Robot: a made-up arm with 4 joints.
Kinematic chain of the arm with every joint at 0, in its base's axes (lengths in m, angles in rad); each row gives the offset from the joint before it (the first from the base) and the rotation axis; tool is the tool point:
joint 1: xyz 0 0 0.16 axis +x
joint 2: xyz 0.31 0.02 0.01 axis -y
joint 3: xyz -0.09 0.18 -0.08 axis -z
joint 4: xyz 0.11 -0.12 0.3 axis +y
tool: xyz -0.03 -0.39 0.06
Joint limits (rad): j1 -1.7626..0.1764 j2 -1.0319..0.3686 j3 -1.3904..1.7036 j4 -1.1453..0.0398
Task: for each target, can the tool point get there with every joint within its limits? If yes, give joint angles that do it. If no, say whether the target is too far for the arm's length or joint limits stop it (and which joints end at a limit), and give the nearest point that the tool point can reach.
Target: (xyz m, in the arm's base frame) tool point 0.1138 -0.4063 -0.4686
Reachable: no: joint limits stop it (at a limit: joint 1, joint 2, joint 3, joint 4) | nearest point -0.3292 -0.0466 -0.0601 | short by 0.702 m
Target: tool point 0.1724 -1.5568 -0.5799
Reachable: no: too far | nearest point 0.0952 -0.3320 0.2635 | short by 1.489 m
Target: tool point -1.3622 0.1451 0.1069
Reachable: no: too far | nearest point -0.3569 0.1779 0.0949 | short by 1.006 m
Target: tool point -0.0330 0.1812 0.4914
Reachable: yes | joints -1.1370 -0.1245 0.6908 -0.6631
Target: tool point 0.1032 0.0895 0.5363
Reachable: yes | joints -1.1477 0.1513 0.2602 -0.5640
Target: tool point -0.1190 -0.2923 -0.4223
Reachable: no: joint limits stop it (at a limit: joint 1, joint 2, joint 3, joint 4) | nearest point -0.3292 -0.0466 -0.0601 | short by 0.486 m
